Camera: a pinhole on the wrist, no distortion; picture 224 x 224 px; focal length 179.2 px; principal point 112.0 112.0 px. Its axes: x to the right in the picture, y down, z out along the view. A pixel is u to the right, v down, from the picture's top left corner.
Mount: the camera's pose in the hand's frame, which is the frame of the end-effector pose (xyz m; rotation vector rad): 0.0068 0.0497 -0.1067 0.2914 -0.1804 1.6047
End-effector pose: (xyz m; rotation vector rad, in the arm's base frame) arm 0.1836 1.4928 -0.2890 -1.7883 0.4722 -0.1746
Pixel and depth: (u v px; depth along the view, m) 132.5 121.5 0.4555
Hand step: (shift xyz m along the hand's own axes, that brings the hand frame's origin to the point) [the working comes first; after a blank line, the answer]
In the camera's frame: 0.0521 0.0241 0.4555

0.0155 -0.0350 0.3444
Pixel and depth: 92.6 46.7 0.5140
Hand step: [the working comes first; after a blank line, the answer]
In the camera's frame: -0.0556 -0.1873 0.5140

0.2346 -0.1429 0.3552
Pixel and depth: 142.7 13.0 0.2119
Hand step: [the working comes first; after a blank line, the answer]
In the camera's frame: 0.0363 -0.1171 0.2119

0.1383 0.0291 0.0988
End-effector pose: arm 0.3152 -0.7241 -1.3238 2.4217 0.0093 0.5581
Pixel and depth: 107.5 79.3 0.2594
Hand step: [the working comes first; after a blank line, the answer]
In the camera's frame: -0.0065 -0.0473 0.2594

0.0740 -0.0296 0.1357
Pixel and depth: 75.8 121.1 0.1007
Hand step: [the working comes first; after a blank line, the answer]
In the camera's frame: -0.0203 0.0051 0.1007

0.0101 0.0006 -0.0164
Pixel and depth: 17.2 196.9 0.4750
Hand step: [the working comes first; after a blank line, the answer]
In the camera's frame: -0.2513 0.2250 0.4750

-0.1721 -0.3418 0.2858
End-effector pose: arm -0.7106 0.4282 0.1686 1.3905 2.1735 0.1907
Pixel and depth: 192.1 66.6 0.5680
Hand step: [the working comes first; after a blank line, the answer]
In the camera's frame: 0.2539 -0.1439 0.5680

0.1842 0.1343 0.5009
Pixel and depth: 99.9 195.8 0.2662
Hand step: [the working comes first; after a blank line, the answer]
In the camera's frame: -0.0180 0.1245 0.2662

-0.0963 -0.0524 0.1495
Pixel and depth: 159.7 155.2 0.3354
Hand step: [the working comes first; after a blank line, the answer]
In the camera's frame: 0.0893 0.0809 0.3354

-0.0515 0.0323 0.2444
